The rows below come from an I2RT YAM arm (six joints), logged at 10 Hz.
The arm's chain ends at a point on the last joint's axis. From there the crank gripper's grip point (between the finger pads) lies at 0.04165 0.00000 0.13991 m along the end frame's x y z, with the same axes.
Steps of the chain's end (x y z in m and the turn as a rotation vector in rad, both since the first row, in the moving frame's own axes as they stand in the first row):
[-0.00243, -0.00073, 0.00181, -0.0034, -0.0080, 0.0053]
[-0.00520, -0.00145, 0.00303, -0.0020, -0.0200, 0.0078]
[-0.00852, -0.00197, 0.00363, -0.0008, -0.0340, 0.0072]
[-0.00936, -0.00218, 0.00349, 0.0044, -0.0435, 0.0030]
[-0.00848, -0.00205, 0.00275, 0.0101, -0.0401, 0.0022]
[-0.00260, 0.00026, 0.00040, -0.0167, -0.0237, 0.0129]
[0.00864, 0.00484, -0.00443, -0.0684, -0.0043, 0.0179]
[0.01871, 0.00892, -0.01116, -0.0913, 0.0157, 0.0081]
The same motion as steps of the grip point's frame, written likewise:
[-0.00355, -0.00004, 0.00214, -0.0034, -0.0080, 0.0053]
[-0.00801, -0.00086, 0.00383, -0.0020, -0.0200, 0.0078]
[-0.01330, -0.00157, 0.00496, -0.0008, -0.0340, 0.0072]
[-0.01548, -0.00268, 0.00517, 0.0044, -0.0435, 0.0030]
[-0.01412, -0.00339, 0.00430, 0.0101, -0.0401, 0.0022]
[-0.00595, 0.00312, 0.00132, -0.0167, -0.0237, 0.0129]
[0.00795, 0.01515, -0.00460, -0.0684, -0.0043, 0.0179]
[0.02085, 0.02199, -0.01243, -0.0913, 0.0157, 0.0081]

